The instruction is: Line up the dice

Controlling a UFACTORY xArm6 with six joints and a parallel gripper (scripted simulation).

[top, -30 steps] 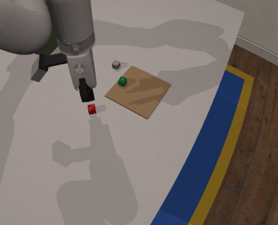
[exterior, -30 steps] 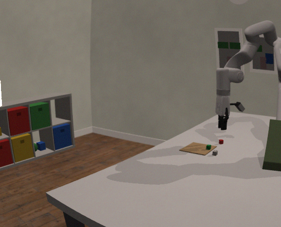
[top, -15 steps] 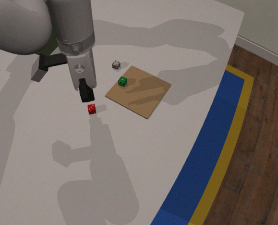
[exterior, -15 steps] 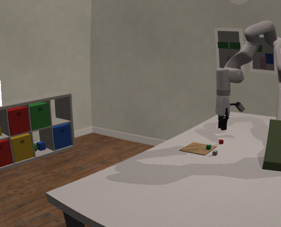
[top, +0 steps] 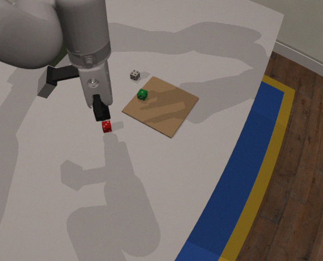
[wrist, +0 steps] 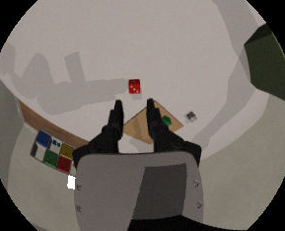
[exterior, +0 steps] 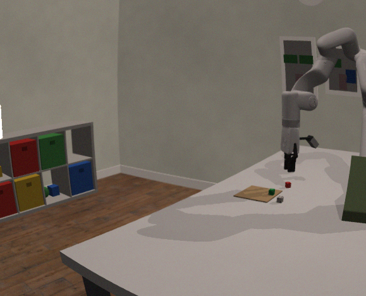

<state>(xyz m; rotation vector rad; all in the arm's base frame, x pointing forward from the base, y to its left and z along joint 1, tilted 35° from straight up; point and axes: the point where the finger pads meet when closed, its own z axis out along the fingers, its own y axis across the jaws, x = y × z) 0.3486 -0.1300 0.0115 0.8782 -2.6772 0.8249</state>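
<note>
Now: hand 8 cm above the red die. From my hand the other things lie so: tan mat: 12 cm to the left, 9 cm below, 9 cm ahead; then green die: 12 cm to the left, 7 cm below, 4 cm ahead; then white die: 18 cm to the left, 8 cm below, 2 cm behind.
</note>
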